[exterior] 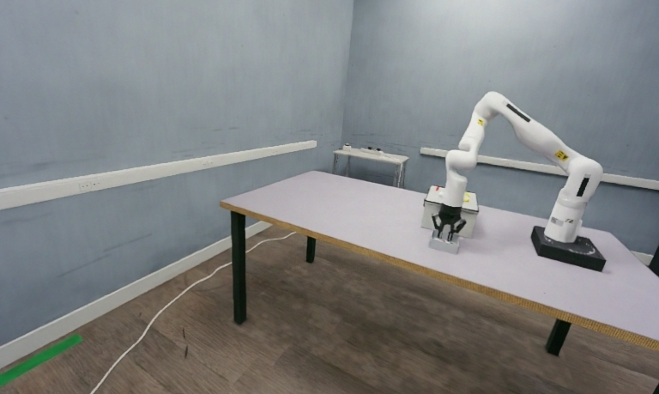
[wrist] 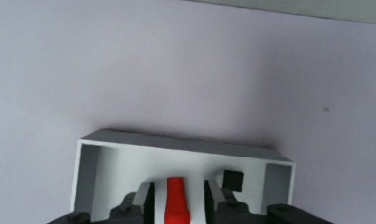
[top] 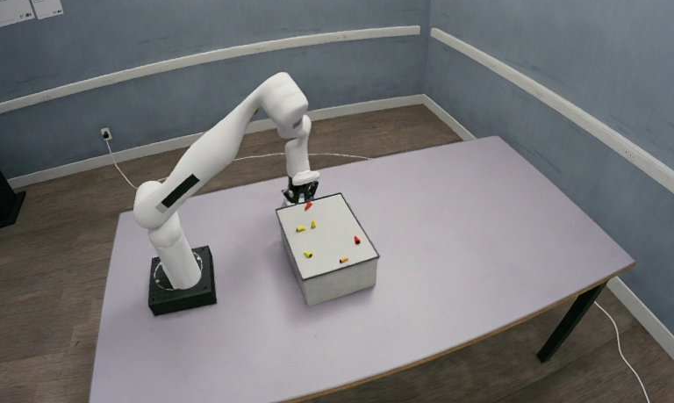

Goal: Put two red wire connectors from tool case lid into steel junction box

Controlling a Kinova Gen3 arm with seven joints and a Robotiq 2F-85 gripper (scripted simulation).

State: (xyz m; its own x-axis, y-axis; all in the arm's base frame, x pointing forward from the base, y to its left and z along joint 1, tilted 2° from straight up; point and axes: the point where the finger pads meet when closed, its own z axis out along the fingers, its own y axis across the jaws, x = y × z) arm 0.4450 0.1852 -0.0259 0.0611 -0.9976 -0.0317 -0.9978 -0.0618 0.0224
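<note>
My gripper is now 260 mm to the left of the grey tool case, 60 mm below it and 20 mm past it. Round my hand: orange connector: 380 mm to the right, 100 mm above, 20 mm behind.
</note>
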